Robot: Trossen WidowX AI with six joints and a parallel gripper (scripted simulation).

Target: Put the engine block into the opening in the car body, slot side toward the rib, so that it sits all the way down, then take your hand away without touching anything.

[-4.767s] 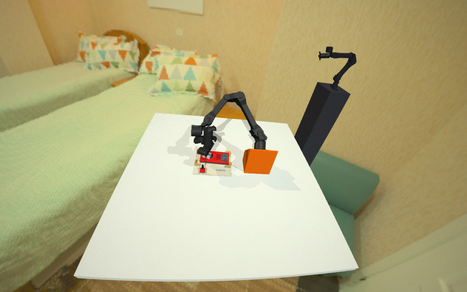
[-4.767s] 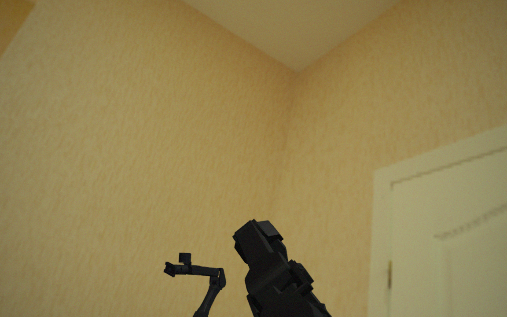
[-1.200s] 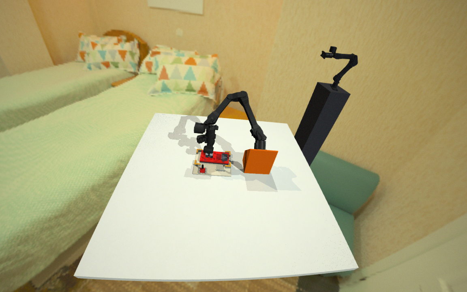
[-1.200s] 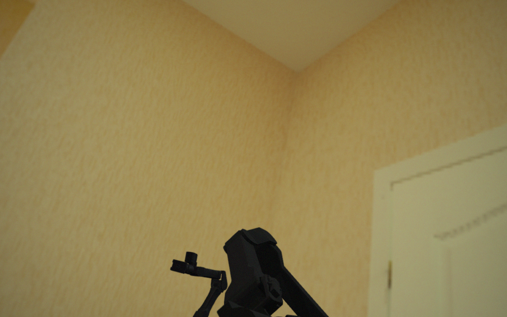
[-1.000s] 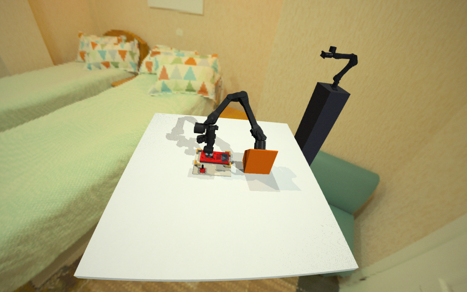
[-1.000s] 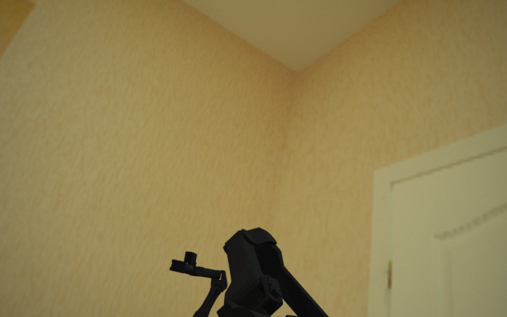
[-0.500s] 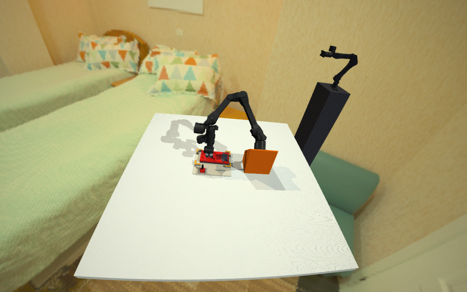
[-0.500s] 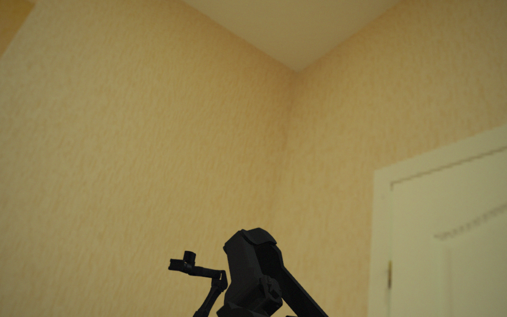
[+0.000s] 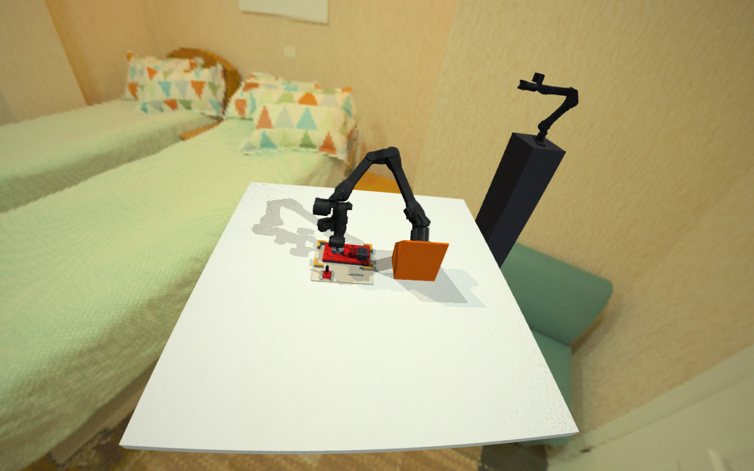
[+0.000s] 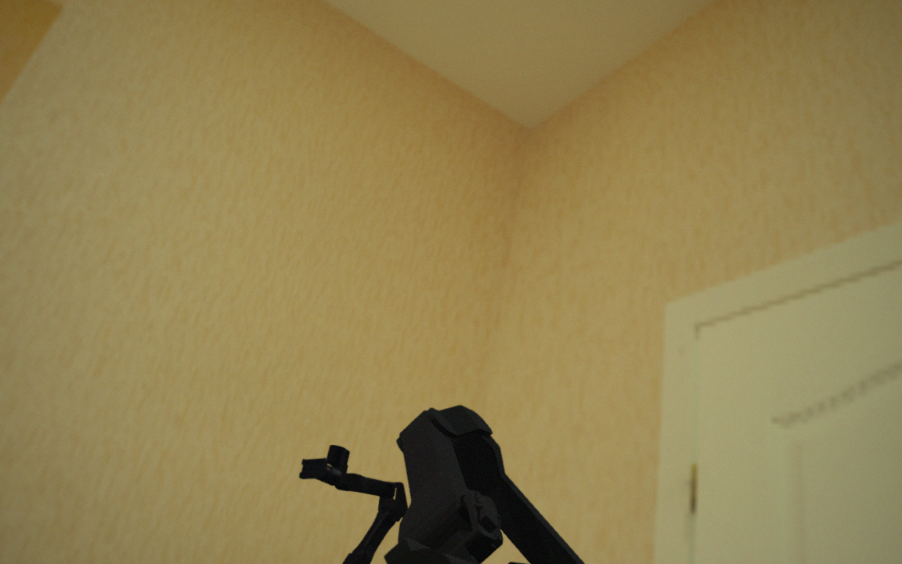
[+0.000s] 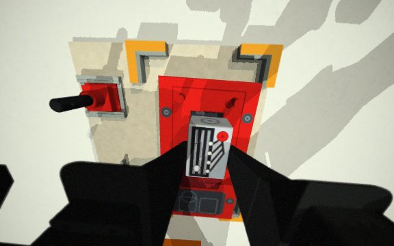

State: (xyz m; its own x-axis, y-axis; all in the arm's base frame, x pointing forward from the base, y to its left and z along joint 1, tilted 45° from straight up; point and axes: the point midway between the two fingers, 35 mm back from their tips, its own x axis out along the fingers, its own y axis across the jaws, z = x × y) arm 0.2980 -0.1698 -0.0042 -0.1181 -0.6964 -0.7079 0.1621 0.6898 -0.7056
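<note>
My gripper tip is 1 cm above the engine block. Also, from my gripper tip: beige base plate (5 cm below, 3 cm to the left, 2 cm behind).
</note>
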